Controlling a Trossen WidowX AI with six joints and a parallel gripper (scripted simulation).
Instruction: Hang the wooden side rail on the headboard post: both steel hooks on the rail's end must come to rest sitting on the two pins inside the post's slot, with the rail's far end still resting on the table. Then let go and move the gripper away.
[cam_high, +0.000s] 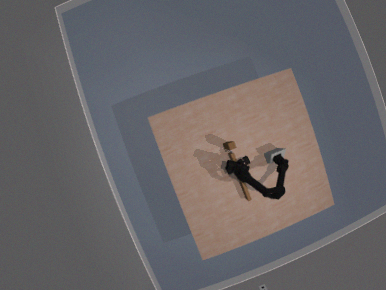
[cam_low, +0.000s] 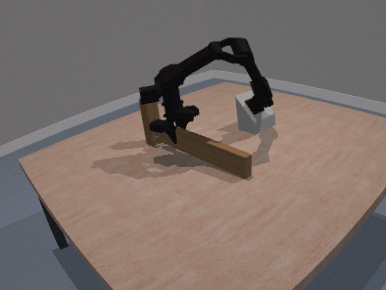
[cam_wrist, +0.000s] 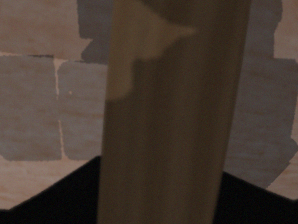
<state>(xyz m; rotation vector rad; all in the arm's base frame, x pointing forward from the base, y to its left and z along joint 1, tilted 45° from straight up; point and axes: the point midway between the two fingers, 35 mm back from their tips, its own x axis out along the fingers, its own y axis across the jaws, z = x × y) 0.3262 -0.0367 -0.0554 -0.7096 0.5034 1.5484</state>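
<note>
The wooden headboard post lies 15 cm to the right of my gripper tip and 4 cm above it.
</note>
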